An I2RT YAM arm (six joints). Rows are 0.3 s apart.
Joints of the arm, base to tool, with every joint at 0 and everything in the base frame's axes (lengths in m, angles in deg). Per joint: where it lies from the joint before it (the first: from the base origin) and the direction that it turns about. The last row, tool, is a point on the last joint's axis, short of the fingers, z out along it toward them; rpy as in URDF.
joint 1: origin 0 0 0.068 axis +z
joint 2: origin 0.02 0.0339 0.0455 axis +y
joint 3: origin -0.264 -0.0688 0 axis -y
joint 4: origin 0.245 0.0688 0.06 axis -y
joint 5: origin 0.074 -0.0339 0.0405 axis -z
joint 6: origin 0.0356 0 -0.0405 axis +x
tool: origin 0 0 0 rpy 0 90 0
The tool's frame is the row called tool.
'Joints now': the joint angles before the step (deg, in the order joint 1, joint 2, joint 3, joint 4, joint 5, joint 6). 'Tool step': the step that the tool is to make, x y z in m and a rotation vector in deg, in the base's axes. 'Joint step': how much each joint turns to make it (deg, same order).
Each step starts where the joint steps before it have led.
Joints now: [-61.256 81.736 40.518 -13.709 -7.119 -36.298]
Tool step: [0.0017 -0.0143 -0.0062 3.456 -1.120 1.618]
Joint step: [-1.586 4.570 3.065 -1.220 -3.949 -1.232]
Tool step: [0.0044 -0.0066 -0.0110 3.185 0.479 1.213]
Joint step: [-0.002 3.941 1.672 -0.893 -1.505 -0.530]
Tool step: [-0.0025 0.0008 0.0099 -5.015 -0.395 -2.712]
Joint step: [0.003 -2.881 -1.403 3.418 3.073 1.319]
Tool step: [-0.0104 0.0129 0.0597 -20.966 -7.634 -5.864]
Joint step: [0.092 -14.409 -4.122 12.121 6.161 2.202]
